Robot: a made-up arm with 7 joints. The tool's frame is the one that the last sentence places.
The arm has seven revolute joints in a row. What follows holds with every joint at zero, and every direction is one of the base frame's.
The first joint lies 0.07 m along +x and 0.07 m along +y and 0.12 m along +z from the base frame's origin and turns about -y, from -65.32 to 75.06 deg.
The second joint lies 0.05 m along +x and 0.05 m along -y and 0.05 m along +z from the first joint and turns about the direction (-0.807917, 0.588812, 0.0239), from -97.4 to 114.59 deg.
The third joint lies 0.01 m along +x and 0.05 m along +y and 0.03 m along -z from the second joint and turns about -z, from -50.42 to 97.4 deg.
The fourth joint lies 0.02 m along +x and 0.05 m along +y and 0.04 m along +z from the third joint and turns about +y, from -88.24 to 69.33 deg.
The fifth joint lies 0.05 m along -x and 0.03 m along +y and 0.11 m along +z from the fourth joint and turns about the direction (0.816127, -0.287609, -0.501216), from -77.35 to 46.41 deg.
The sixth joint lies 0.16 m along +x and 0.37 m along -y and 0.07 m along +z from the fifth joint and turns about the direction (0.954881, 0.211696, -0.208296), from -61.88 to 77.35 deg.
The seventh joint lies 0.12 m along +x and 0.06 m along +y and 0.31 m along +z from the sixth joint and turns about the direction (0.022, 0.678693, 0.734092), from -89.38 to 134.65 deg.
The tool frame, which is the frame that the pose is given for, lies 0.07 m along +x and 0.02 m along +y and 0.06 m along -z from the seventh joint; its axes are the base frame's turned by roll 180, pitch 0 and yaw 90 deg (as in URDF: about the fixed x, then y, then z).
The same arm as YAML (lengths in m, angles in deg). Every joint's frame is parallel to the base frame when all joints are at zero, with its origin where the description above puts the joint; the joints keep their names.
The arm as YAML. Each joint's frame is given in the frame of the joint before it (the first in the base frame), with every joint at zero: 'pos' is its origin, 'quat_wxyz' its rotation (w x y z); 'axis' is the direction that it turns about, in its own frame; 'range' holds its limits. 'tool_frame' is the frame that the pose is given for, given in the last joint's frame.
length_unit: m
angle_unit: deg
joints:
  - joint: joint 1
    pos: [0.07, 0.07, 0.12]
    quat_wxyz: [1.0, 0.0, 0.0, 0.0]
    axis: [0.0, -1.0, 0.0]
    range: [-65.32, 75.06]
  - joint: joint 2
    pos: [0.05, -0.05, 0.05]
    quat_wxyz: [1.0, 0.0, 0.0, 0.0]
    axis: [-0.807917, 0.588812, 0.0239]
    range: [-97.4, 114.59]
  - joint: joint 3
    pos: [0.01, 0.05, -0.03]
    quat_wxyz: [1.0, 0.0, 0.0, 0.0]
    axis: [0.0, 0.0, -1.0]
    range: [-50.42, 97.4]
  - joint: joint 4
    pos: [0.02, 0.05, 0.04]
    quat_wxyz: [1.0, 0.0, 0.0, 0.0]
    axis: [0.0, 1.0, 0.0]
    range: [-88.24, 69.33]
  - joint: joint 5
    pos: [-0.05, 0.03, 0.11]
    quat_wxyz: [1.0, 0.0, 0.0, 0.0]
    axis: [0.816127, -0.287609, -0.501216]
    range: [-77.35, 46.41]
  - joint: joint 6
    pos: [0.16, -0.37, 0.07]
    quat_wxyz: [1.0, 0.0, 0.0, 0.0]
    axis: [0.954881, 0.211696, -0.208296]
    range: [-61.88, 77.35]
  - joint: joint 7
    pos: [0.12, 0.06, 0.31]
    quat_wxyz: [1.0, 0.0, 0.0, 0.0]
    axis: [0.022, 0.678693, 0.734092]
    range: [-89.38, 134.65]
tool_frame:
  pos: [0.07, 0.02, -0.06]
  quat_wxyz: [0.0, 0.707107, 0.707107, 0.0]

